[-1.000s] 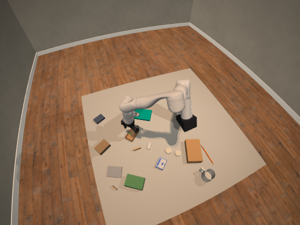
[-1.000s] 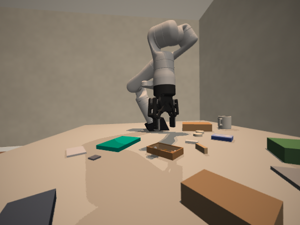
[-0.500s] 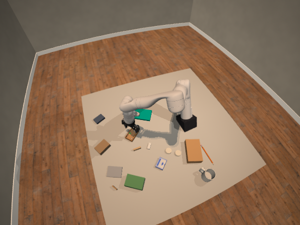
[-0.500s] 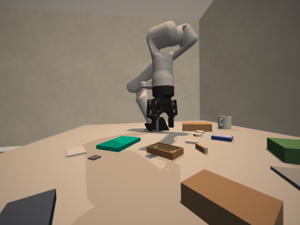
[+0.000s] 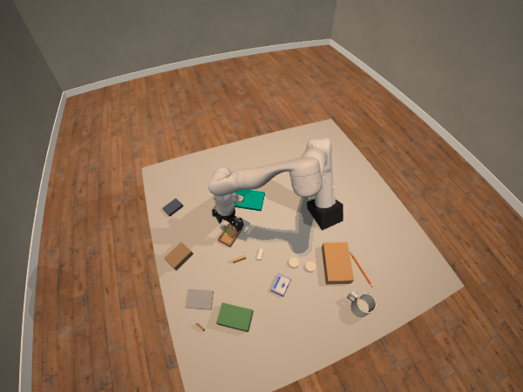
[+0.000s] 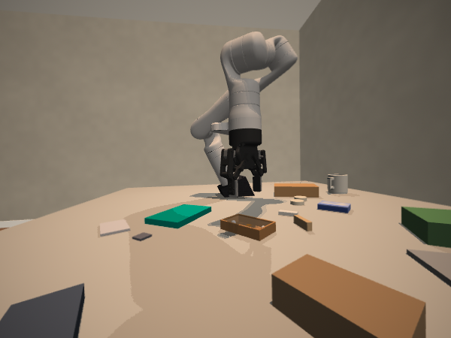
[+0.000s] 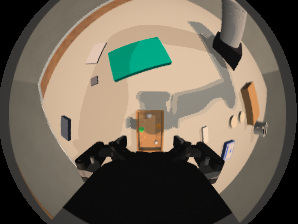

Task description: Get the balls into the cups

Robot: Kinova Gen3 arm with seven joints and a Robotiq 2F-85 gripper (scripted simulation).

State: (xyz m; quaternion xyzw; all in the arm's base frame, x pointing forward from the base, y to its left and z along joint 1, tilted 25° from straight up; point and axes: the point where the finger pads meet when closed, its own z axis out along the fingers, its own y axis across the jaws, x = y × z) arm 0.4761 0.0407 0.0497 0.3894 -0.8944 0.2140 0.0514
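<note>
Now: hand 80 mm above the covered wooden puzzle. Round my hand: teal slab 120 mm behind, 180 mm to the right, 80 mm below; then white block 110 mm behind, 140 mm to the left, 80 mm below; then small wooden block 10 mm behind, 130 mm to the left, 80 mm below.
</note>
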